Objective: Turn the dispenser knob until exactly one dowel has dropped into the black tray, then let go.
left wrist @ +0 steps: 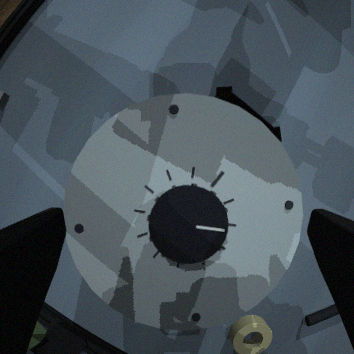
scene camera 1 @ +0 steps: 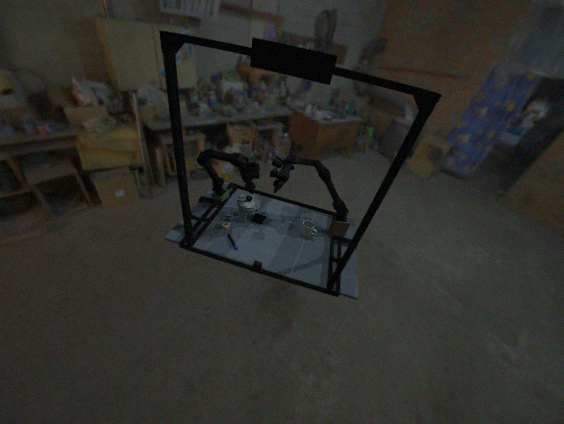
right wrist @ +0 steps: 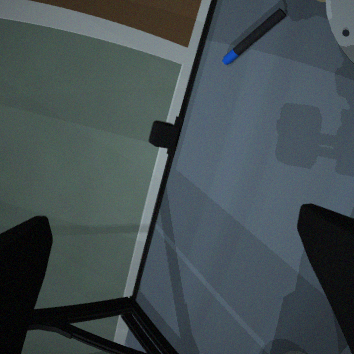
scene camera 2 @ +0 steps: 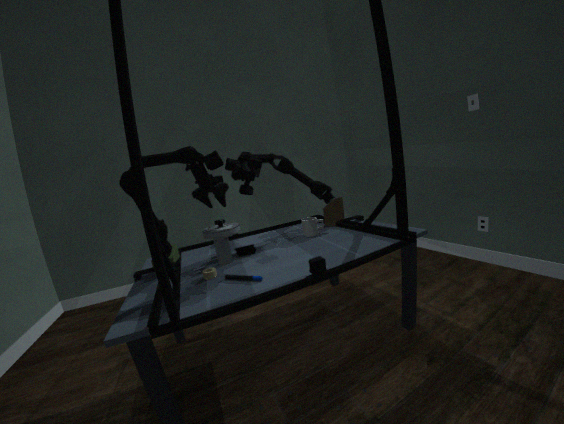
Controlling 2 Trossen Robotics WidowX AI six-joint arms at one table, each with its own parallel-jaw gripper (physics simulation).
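Places are measured from the left arm's base along level axes (x ahead, y left, z up), in centimetres.
Pixels of known places: left gripper, fingertip midpoint: [left wrist: 190, 222] [scene camera 1: 251, 190] [scene camera 2: 218, 207]; right gripper, fingertip midpoint: [scene camera 1: 276, 190] [right wrist: 175, 224] [scene camera 2: 254, 185]; left arm's base at its link origin: [scene camera 1: 220, 191]; right arm's base at its link origin: [scene camera 1: 341, 221] [scene camera 2: 332, 202].
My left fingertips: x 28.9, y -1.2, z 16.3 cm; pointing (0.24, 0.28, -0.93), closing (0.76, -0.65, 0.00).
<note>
Ahead of a thing's pixels: the offset from my left fingertips to its top centre. "*": to the spot under its first point.
The dispenser {dx -0.4, dy -1.0, dz -8.4 cm} [scene camera 1: 243, 205] [scene camera 2: 207, 232] [left wrist: 110, 175] [right wrist: 343, 15] has a pale round top with a black knob [scene camera 1: 249, 198] [scene camera 2: 219, 223] [left wrist: 175, 215]. The knob's white line points right in the left wrist view, close to a thin tick. The black tray {dx +8.4, dy +0.8, dz -20.7 cm} [scene camera 1: 259, 218] [scene camera 2: 246, 249] [left wrist: 224, 91] sits beside the dispenser's base; the disc hides most of it in the left wrist view. No dowel can be made out in it. My left gripper [scene camera 2: 217, 206] [left wrist: 190, 222] is open above the knob, not touching it. My right gripper [scene camera 2: 246, 190] [right wrist: 175, 224] is open and raised, right of the left one.
A white mug {* dx +43.8, dy +9.5, dz -15.3 cm} [scene camera 1: 308, 228] [scene camera 2: 310, 227] and brown block [scene camera 1: 339, 229] [scene camera 2: 334, 212] stand at the right. A yellow ring {dx -4.5, dy -19.8, dz -20.6 cm} [scene camera 1: 226, 225] [scene camera 2: 205, 274] [left wrist: 238, 337] and blue-tipped marker {dx +8.3, dy -27.8, dz -21.5 cm} [scene camera 1: 232, 241] [scene camera 2: 240, 277] [right wrist: 260, 32] lie near the dispenser. A dark frame [scene camera 1: 177, 135] surrounds the table.
</note>
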